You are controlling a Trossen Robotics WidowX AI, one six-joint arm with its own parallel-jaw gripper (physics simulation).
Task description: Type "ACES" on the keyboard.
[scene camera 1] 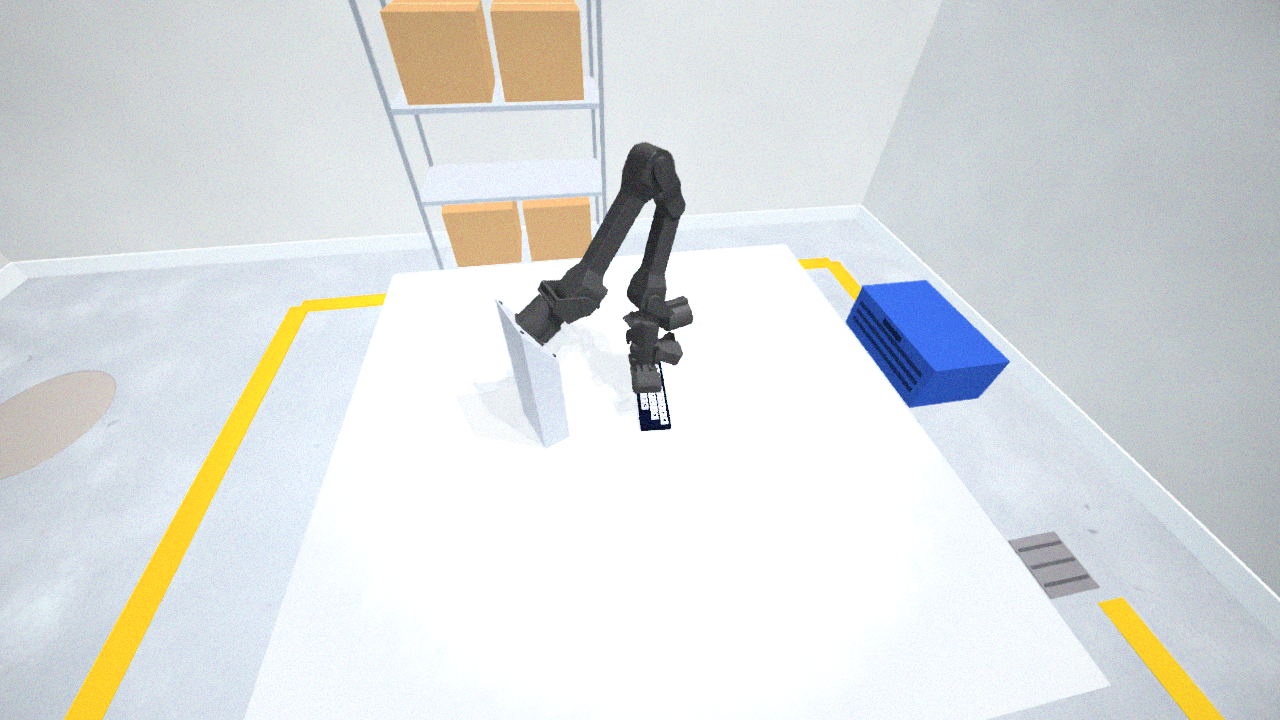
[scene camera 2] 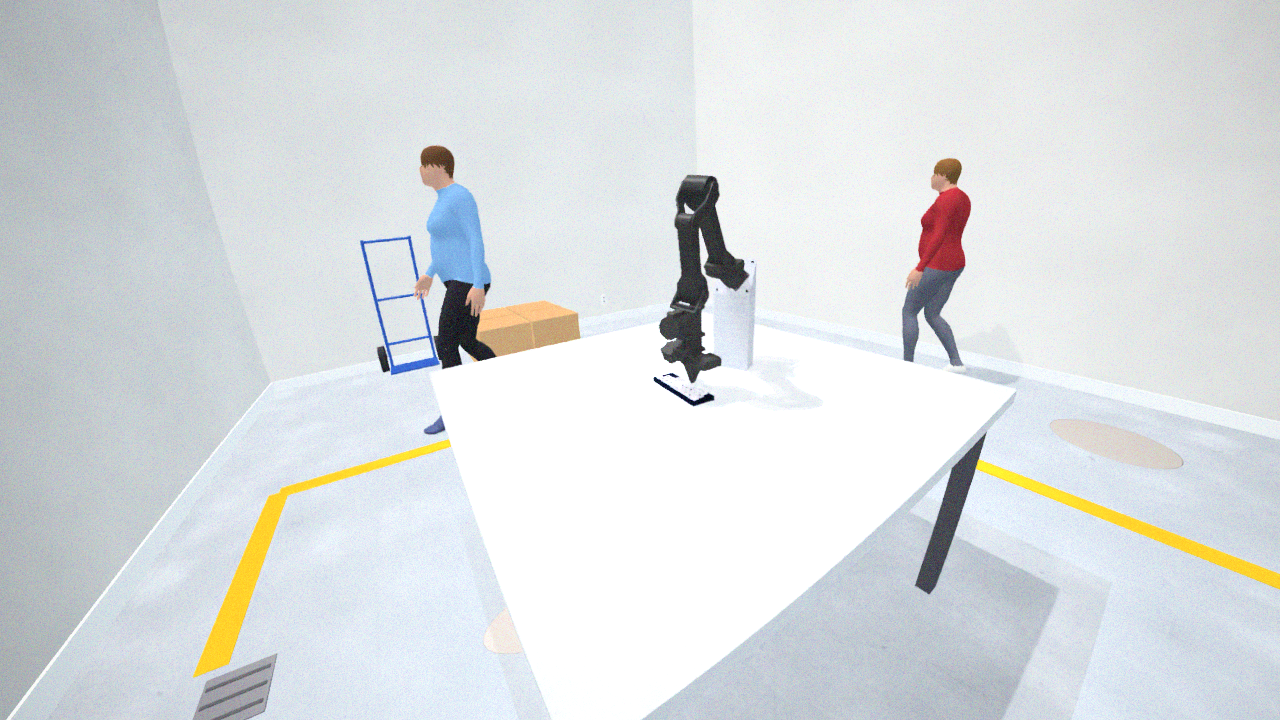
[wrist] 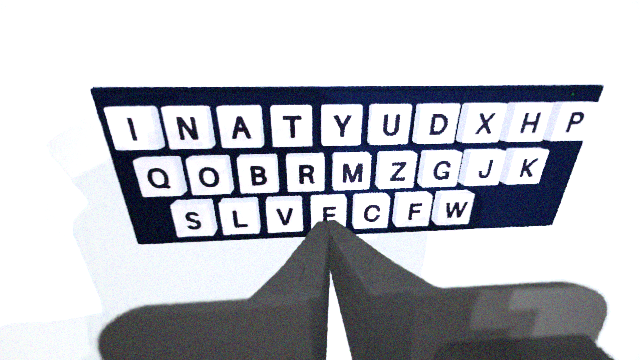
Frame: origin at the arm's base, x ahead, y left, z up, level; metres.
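Seen in the pictures: gripper, between the fingertips: (scene camera 2: 692, 382) (wrist: 326, 230); arm's base, origin of its link: (scene camera 1: 528, 330) (scene camera 2: 735, 277).
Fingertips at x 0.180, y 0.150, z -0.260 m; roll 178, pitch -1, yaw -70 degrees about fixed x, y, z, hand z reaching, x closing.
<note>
Offsets run from my fingertips to a thing's top centre. Level surfaces: height alone.
The dark blue keyboard @(dx +0.028, dy -0.007, dz -0.005 m) (scene camera 1: 656, 425) (scene camera 2: 691, 401) (wrist: 515, 210) with white letter keys lies flat on the table. In the wrist view the A key @(dx +0.031, dy +0.046, dz -0.005 m) (wrist: 240, 126) is in the far row. The C key @(dx +0.011, dy -0.019, dz -0.005 m) (wrist: 371, 212), the E key @(dx +0.005, dy +0.000, dz -0.005 m) (wrist: 328, 209) and the S key @(dx -0.015, dy +0.056, dz -0.005 m) (wrist: 194, 219) are in the near row. My gripper (scene camera 2: 692, 379) (wrist: 326, 230) is shut with nothing between its fingers. Its tips are at the E key and hide the lower part of that letter. Whether the tips touch or press the key I cannot tell.
A white upright panel (scene camera 1: 534, 394) (scene camera 2: 733, 326) stands on the white table @(dz -0.023 m) (scene camera 1: 626, 573) (scene camera 2: 716, 501) beside the arm's base. A shelf rack (scene camera 1: 496, 108), a blue box (scene camera 1: 935, 326), a hand truck (scene camera 2: 377, 300) and two people (scene camera 2: 458, 237) (scene camera 2: 945, 228) are around the table.
</note>
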